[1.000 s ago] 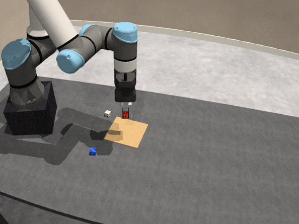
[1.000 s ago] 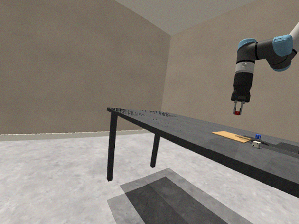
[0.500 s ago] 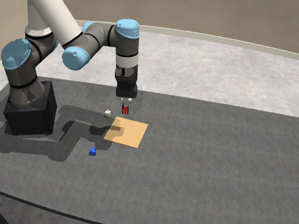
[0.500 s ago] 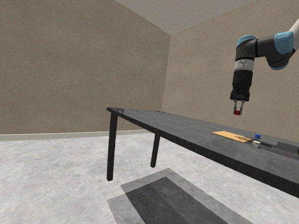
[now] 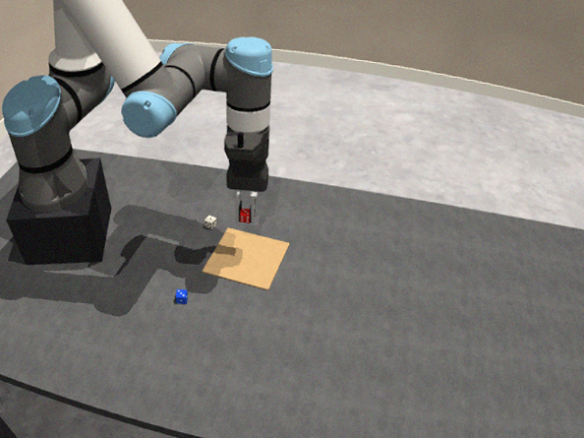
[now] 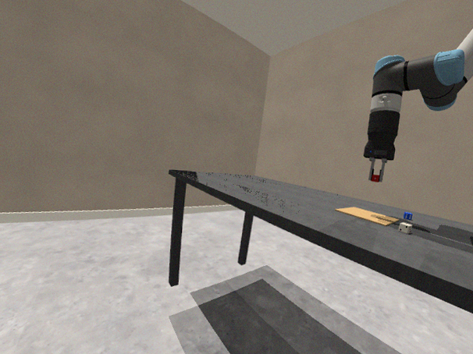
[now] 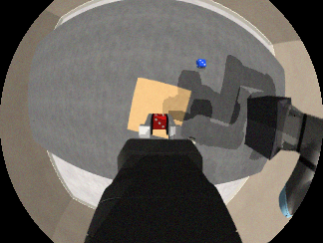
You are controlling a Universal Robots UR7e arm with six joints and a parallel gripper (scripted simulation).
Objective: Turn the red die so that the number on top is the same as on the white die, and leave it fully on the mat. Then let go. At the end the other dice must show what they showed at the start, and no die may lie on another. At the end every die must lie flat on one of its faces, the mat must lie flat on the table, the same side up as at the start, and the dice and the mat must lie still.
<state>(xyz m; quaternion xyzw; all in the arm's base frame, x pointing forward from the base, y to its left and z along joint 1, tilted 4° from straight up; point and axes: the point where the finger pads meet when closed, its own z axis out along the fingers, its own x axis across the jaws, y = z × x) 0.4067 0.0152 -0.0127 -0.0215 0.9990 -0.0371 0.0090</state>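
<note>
Now: the tan mat 12 cm below my hand. From my hand the other things lie so: blue die (10 cm behind, 13 cm to the right, 11 cm below); then white die (10 cm behind, 9 cm to the left, 11 cm below); then red die (1 cm below).
</note>
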